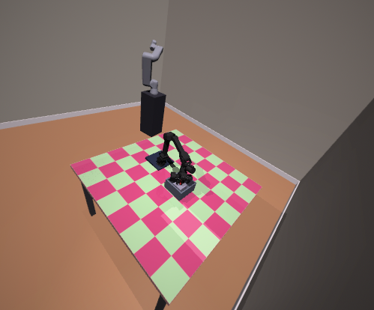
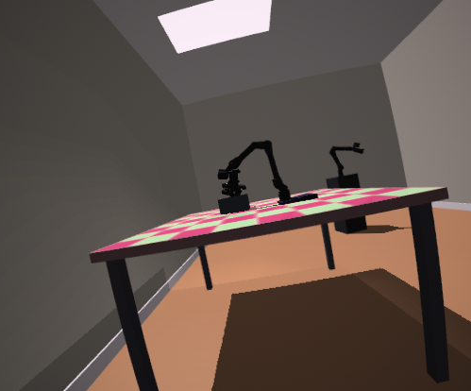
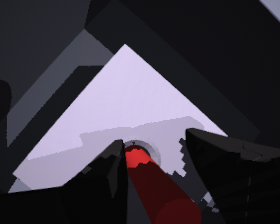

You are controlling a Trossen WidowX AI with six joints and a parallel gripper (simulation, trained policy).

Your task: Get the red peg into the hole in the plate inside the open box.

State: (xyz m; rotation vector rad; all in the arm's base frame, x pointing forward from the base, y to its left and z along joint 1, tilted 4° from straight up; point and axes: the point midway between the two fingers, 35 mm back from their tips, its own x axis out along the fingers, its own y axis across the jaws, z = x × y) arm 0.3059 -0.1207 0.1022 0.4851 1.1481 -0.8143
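Right now the red peg is 2 cm to the left of my gripper tip and 1 cm above it. From my gripper tip the other things lie so: dark grey box: 4 cm below, 1 cm to the left.
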